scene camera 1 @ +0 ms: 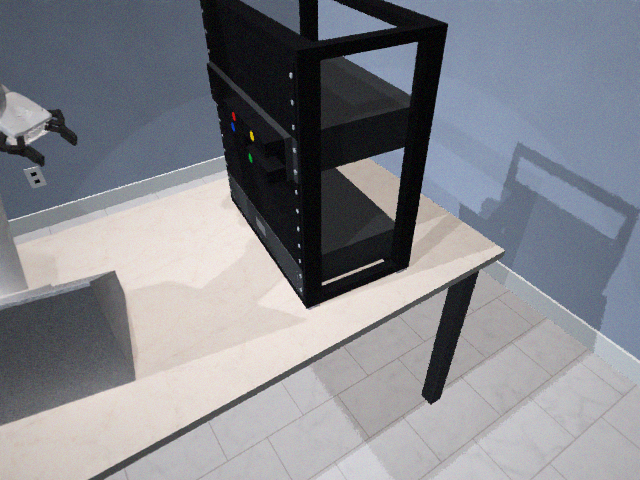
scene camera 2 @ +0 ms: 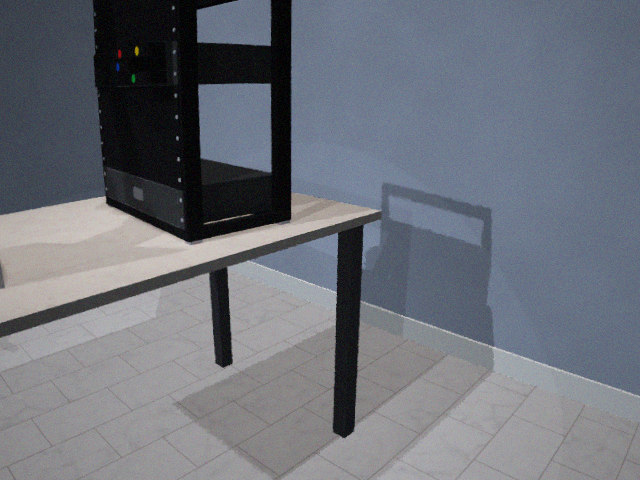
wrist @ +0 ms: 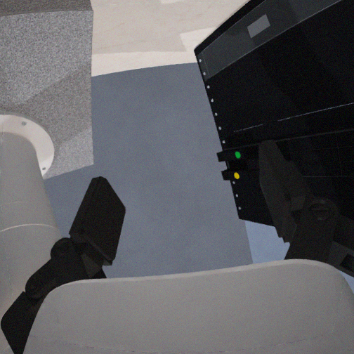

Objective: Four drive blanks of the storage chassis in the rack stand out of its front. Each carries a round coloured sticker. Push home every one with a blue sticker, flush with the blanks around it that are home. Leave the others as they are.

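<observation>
The storage chassis [scene camera 1: 361, 126] [scene camera 2: 235, 63] sits in the black rack [scene camera 1: 310, 206] [scene camera 2: 192, 170]. Its dark front carries a blue sticker [scene camera 1: 232, 126] [scene camera 2: 117, 67] directly under a red sticker [scene camera 1: 233, 116] [scene camera 2: 119, 53]. Toward the near side are a yellow sticker [scene camera 1: 251, 135] [scene camera 2: 136, 50] [wrist: 236, 175] and a green sticker [scene camera 1: 250, 157] [scene camera 2: 133, 78] [wrist: 237, 155], with dark blocks standing out beside them. How far the blue-stickered blank stands out is too dark to tell. My gripper [scene camera 1: 55, 149] [wrist: 183, 178] is open and empty, in front of the rack and apart from it. In the wrist view its right finger overlaps the chassis front.
The rack stands on the pale table [scene camera 1: 206, 320] [scene camera 2: 77, 263] [wrist: 145, 25]. A grey speckled pedestal [scene camera 1: 62, 356] [wrist: 55, 65] stands in front of the rack, with the arm's base on it. A grey panel with a light label [scene camera 1: 260, 226] [scene camera 2: 138, 193] [wrist: 259, 26] is low in the rack.
</observation>
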